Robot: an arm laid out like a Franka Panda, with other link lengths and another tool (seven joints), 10 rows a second.
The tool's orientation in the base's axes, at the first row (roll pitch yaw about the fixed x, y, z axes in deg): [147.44 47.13 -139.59]
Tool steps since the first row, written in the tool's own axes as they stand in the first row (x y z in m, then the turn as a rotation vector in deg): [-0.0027 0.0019 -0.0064 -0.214 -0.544 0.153]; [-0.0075 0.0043 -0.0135 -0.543 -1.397 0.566]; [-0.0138 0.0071 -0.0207 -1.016 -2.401 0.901]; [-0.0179 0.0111 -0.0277 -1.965 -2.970 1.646]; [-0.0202 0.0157 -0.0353 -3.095 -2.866 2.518]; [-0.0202 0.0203 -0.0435 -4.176 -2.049 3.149]
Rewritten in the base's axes. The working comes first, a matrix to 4 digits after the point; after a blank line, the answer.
The tool's axes in the first row as the columns of a matrix, in the base's axes (used below as rounded here):
[-0.5180 -0.8467 0.1215]
[-0.4410 0.3861 0.8102]
[-0.7329 0.3661 -0.5734]

[-0.0010 -0.0033 0.0063 0.590 0.008 -0.130]; [-0.0014 -0.0060 0.0148 1.533 0.159 -0.438]; [-0.0014 -0.0079 0.0246 2.669 0.251 -0.651]; [-0.0035 -0.0103 0.0331 3.733 1.053 -0.591]; [-0.0071 -0.0136 0.0408 4.336 2.298 -0.225]; [-0.0120 -0.0185 0.0472 4.281 3.602 0.505]
